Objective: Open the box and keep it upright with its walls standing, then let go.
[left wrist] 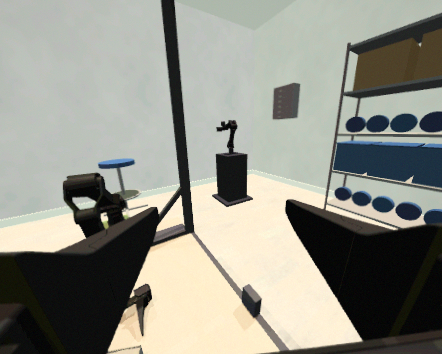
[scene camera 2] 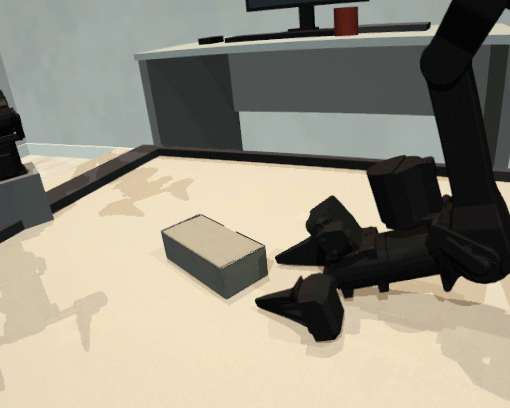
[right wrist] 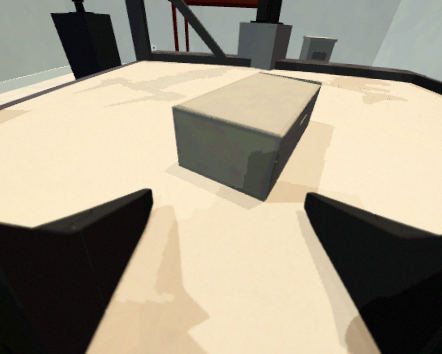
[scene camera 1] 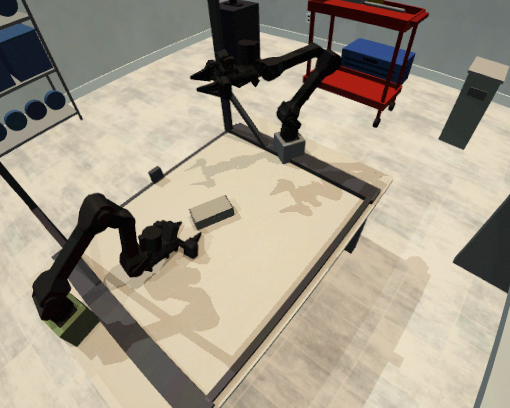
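Observation:
The box is closed and upright near the table's middle, with a flat beige lid and dark grey-green walls. A small slot shows on one long wall in the right wrist view. My right gripper is open and empty, low over the table, its fingertips just short of the box's near short end and not touching it. My left gripper is open and empty, high above the table's back corner, well away from the box.
The tabletop has a dark frame rail along its edge. A dark upright post stands at a corner. A small dark block sits on the far edge. A red cart stands on the floor behind.

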